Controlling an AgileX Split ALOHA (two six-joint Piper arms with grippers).
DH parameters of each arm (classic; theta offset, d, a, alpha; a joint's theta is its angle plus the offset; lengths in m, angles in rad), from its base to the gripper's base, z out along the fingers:
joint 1: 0 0.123 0 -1.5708
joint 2: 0.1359 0 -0.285 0
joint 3: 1.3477 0 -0.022 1.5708
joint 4: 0 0.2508 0 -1.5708
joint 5: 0 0 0.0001 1.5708
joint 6: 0 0.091 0 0
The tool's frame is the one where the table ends.
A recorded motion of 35 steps. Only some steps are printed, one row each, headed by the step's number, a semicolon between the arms.
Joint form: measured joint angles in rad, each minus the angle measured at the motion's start. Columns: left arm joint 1, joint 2, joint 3, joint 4, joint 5, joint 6; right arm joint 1, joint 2, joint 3, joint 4, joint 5, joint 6.
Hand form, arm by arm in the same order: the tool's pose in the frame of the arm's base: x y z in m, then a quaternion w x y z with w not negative. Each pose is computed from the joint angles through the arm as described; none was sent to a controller.
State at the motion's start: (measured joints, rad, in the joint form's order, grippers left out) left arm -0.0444 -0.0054 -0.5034 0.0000 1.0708 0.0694; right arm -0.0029 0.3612 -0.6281 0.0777 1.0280 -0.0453
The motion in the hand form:
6: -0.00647 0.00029 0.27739 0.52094 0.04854 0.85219 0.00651; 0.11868 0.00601 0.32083 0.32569 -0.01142 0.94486 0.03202
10: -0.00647 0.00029 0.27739 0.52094 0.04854 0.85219 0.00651; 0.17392 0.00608 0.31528 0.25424 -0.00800 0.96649 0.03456
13: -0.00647 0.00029 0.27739 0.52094 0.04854 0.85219 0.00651; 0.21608 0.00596 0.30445 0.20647 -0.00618 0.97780 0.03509
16: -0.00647 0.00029 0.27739 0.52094 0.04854 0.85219 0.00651; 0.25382 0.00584 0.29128 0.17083 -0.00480 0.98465 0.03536
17: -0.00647 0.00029 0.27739 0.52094 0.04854 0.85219 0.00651; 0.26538 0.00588 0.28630 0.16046 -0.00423 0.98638 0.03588
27: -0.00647 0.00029 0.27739 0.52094 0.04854 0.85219 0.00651; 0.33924 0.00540 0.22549 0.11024 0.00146 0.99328 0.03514
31: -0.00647 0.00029 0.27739 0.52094 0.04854 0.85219 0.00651; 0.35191 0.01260 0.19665 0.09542 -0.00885 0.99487 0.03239
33: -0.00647 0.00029 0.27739 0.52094 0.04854 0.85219 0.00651; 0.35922 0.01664 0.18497 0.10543 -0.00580 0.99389 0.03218
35: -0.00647 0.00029 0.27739 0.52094 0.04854 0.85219 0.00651; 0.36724 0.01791 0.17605 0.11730 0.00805 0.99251 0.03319
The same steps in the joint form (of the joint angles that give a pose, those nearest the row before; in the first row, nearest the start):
6: 0.0000 0.0000 0.0000 0.0000 0.0000 0.0000; 0.0001 0.3736 -0.1378 0.0038 -0.0011 0.0001
10: 0.0000 0.0000 0.0000 0.0000 0.0000 0.0000; 0.0000 0.6312 -0.2444 0.0070 -0.0026 0.0009
13: 0.0000 0.0000 0.0000 0.0000 0.0000 0.0000; 0.0000 0.8181 -0.3319 0.0071 -0.0038 0.0009
16: 0.0000 0.0000 0.0000 0.0000 0.0000 0.0000; 0.0000 0.9801 -0.4191 0.0071 -0.0059 0.0009
17: 0.0000 0.0000 0.0000 0.0000 0.0000 0.0000; 0.0000 1.0296 -0.4472 0.0081 -0.0062 0.0009
27: 0.0000 0.0000 0.0000 0.0000 0.0000 0.0000; 0.0000 1.3633 -0.5897 0.0098 -0.0961 0.0009
31: 0.0000 0.0000 0.0000 0.0000 0.0000 0.0000; 0.0225 1.4501 -0.5904 0.0037 -0.1533 0.0009
33: 0.0000 0.0000 0.0000 0.0000 0.0000 0.0000; 0.0344 1.4858 -0.5905 0.0027 -0.2099 0.0163
35: 0.0000 0.0000 0.0000 0.0000 0.0000 0.0000; 0.0378 1.5191 -0.5994 0.0027 -0.2592 0.0453

